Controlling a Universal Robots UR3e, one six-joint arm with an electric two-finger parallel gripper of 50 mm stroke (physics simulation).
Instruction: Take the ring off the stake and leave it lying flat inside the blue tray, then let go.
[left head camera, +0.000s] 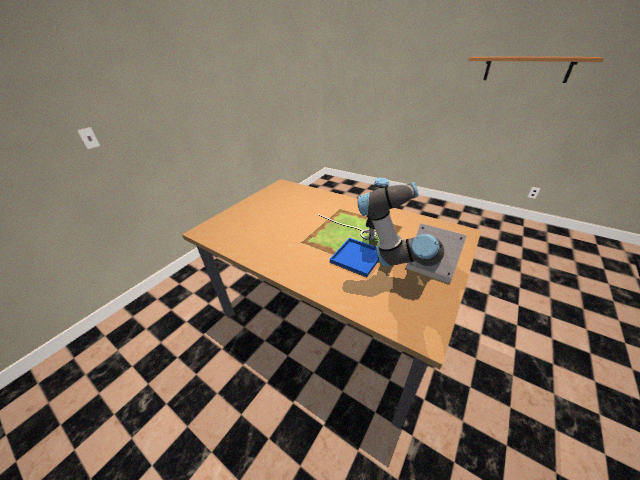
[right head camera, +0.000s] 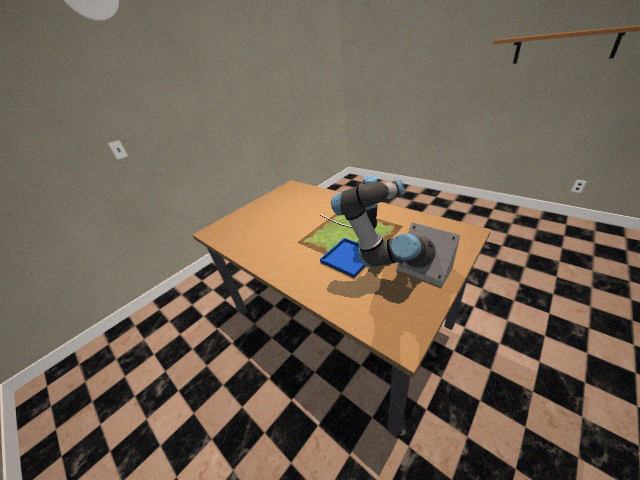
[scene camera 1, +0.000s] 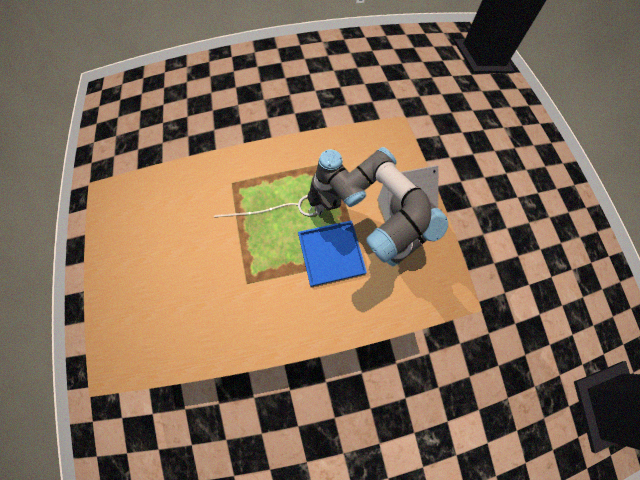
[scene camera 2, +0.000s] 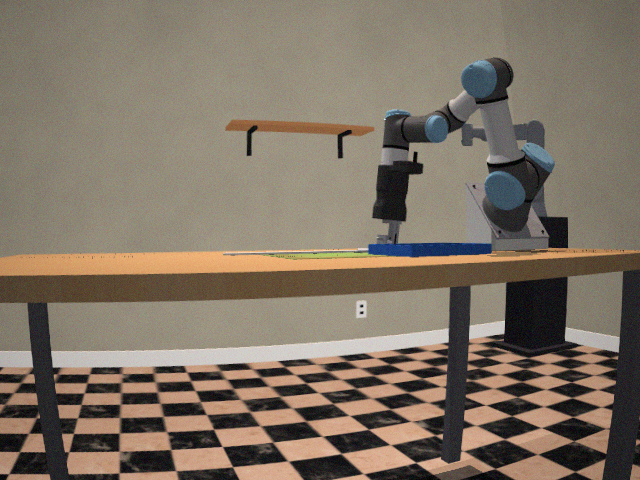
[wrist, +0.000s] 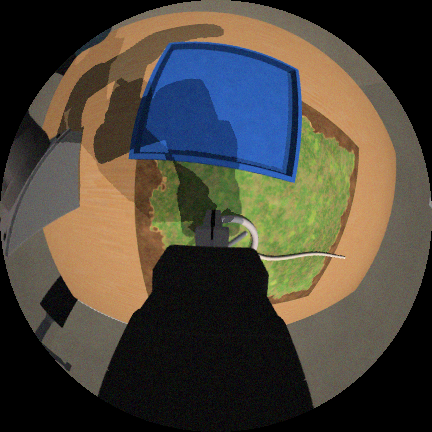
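Seen in the pictures: gripper, fingertip midpoint: (left head camera: 370, 238) (scene camera 1: 319, 212) (wrist: 212, 218); arm's base at its link origin: (right head camera: 418, 251) (scene camera 2: 503, 213).
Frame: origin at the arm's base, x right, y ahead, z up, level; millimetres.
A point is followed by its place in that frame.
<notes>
My gripper (scene camera 1: 319, 210) @(x 49, y 296, z -83 mm) (scene camera 2: 391, 240) @(x 49, y 296, z -83 mm) (wrist: 212, 218) @(x 49, y 296, z -83 mm) points down low over the green mat, fingers closed together with no object visible between them. The pale ring (scene camera 1: 299, 206) @(x 84, y 361, z -84 mm) (wrist: 255, 235) @(x 63, y 356, z -83 mm) is low over the mat beside the fingertips; its side nearest the gripper is hidden behind them. In the wrist view a short grey rod (wrist: 237, 239) @(x 59, y 323, z -57 mm), apparently the stake, shows inside the ring's outline; its lower part is hidden. The blue tray (left head camera: 348, 258) @(x -143, y 309, z -86 mm) (right head camera: 338, 258) @(x -145, y 313, z -85 mm) (scene camera 1: 330, 263) @(x -143, y 292, z -86 mm) (scene camera 2: 439, 249) @(x -206, y 310, z -79 mm) (wrist: 260, 110) @(x -96, y 325, z -85 mm) lies beside the mat's edge, with no ring in it.
A thin white cord (left head camera: 338, 223) @(x 89, y 517, z -90 mm) (scene camera 1: 249, 212) (wrist: 305, 254) @(x 92, y 477, z -87 mm) runs in a wavy line from the ring over the green mat (scene camera 1: 279, 237) @(x -18, y 449, z -91 mm) (wrist: 320, 200) @(x -8, y 465, z -92 mm) onto the wooden table (scene camera 1: 180, 289) @(x -147, y 819, z -92 mm). The arm's grey mounting plate (left head camera: 454, 248) @(x 35, y -92, z 32 mm) stands on the table beyond the tray.
</notes>
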